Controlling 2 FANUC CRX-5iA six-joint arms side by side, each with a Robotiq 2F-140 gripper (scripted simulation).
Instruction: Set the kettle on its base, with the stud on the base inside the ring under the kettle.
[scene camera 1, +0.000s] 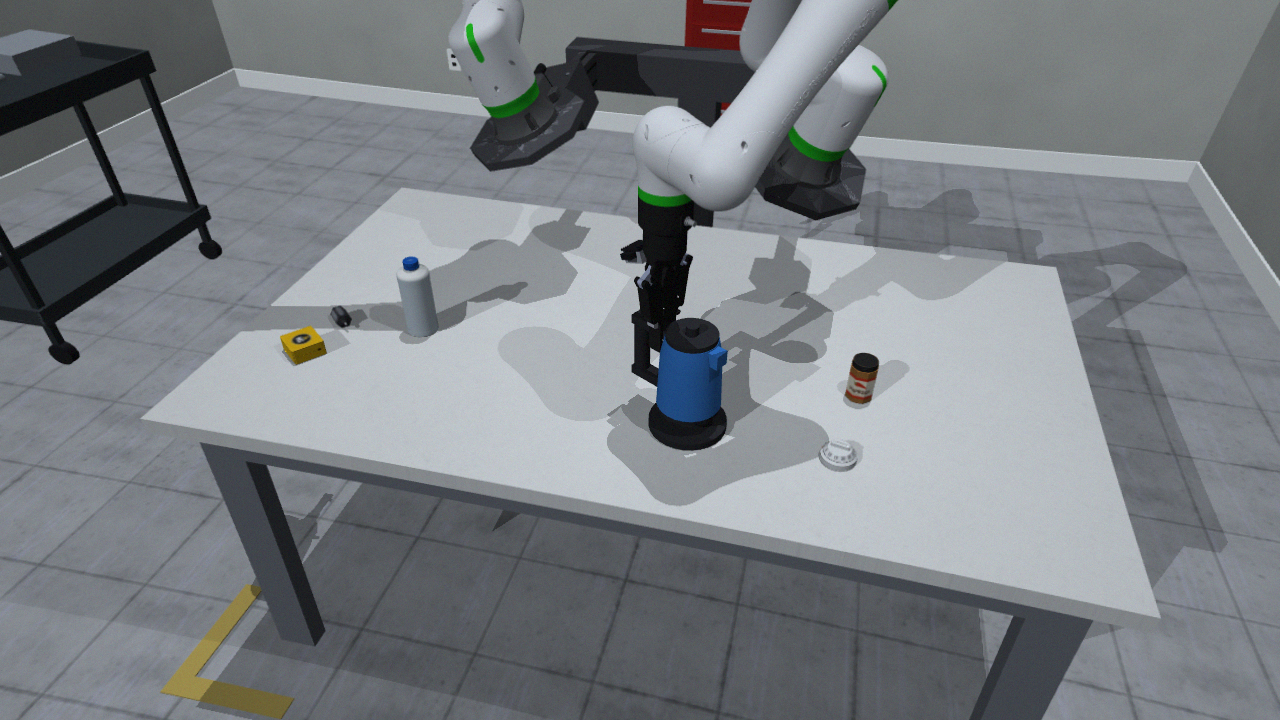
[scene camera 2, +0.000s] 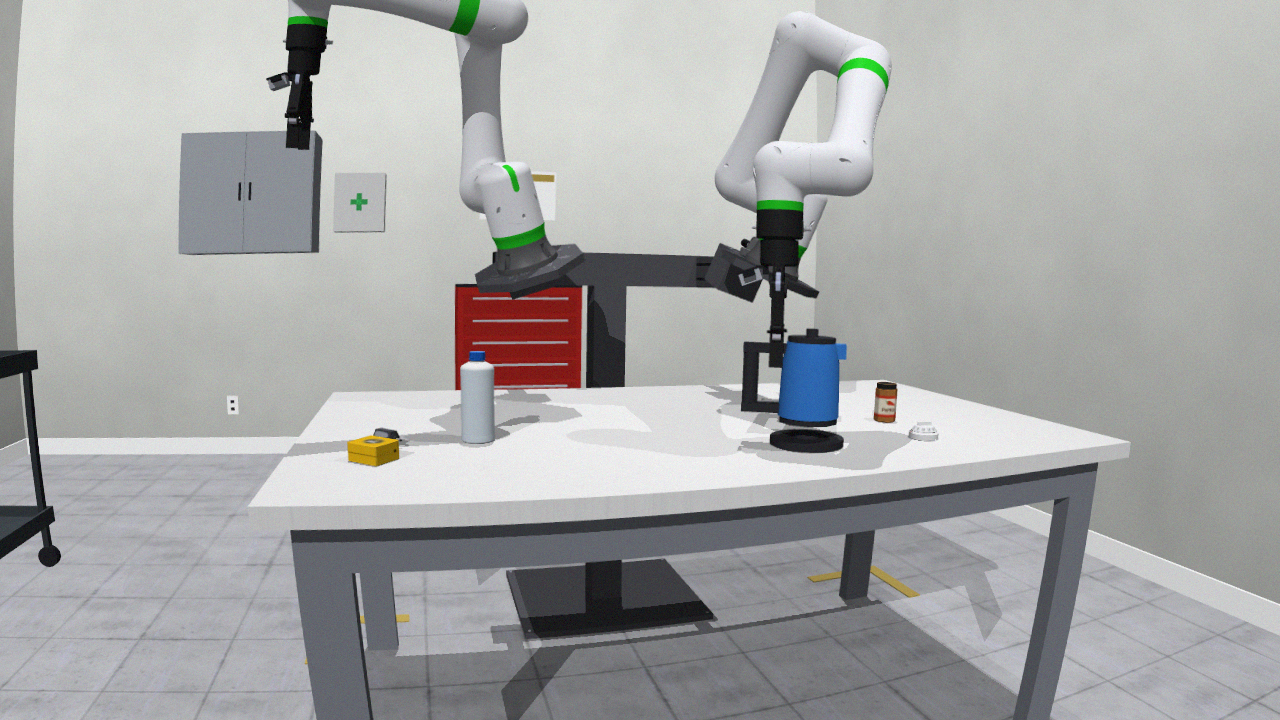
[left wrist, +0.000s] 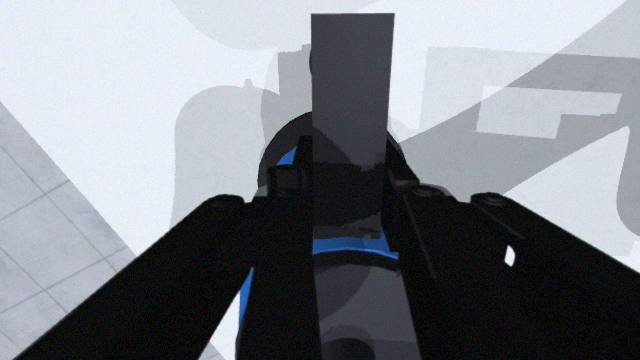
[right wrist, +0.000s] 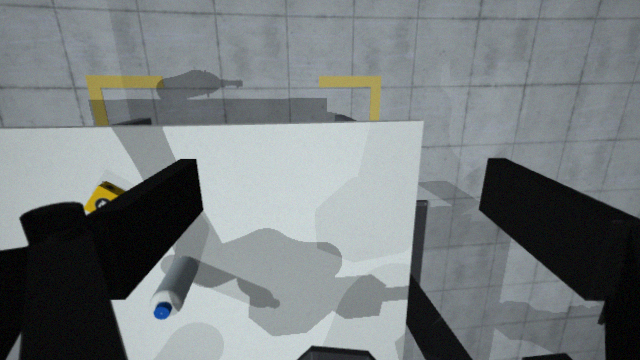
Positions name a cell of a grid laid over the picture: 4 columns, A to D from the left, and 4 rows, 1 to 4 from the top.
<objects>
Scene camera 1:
my left gripper: C2
blue kettle: C3
round black base: C3
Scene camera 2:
my left gripper: C3
my right gripper: A1
blue kettle: C3
round black base: C3
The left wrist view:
my left gripper: C2
blue kettle: C4
round black base: B2
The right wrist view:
my right gripper: C3
</objects>
